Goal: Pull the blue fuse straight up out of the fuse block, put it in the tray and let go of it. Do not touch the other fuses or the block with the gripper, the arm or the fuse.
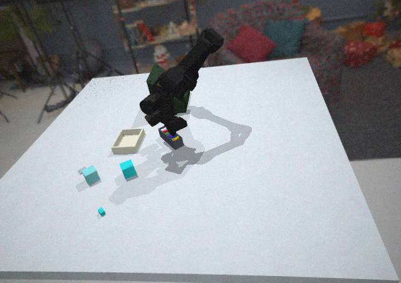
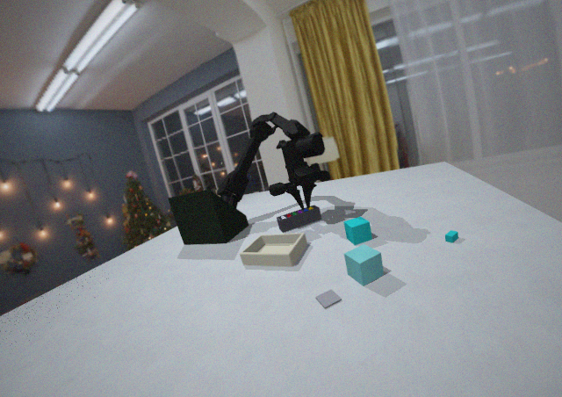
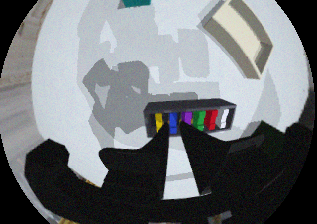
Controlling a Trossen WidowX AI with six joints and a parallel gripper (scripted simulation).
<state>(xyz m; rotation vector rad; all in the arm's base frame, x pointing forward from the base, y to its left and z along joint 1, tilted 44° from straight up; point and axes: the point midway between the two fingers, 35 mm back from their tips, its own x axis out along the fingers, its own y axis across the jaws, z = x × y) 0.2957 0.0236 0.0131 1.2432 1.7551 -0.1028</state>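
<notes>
Now: the cream tray 200 mm to the right of my gripper tip, 40 mm below it and 20 mm behind it. Also, from my gripper tip: flat grey tile 340 mm to the right, 140 mm ahead, 40 mm below; teal cube 350 mm ahead, 180 mm to the right, 40 mm below.
</notes>
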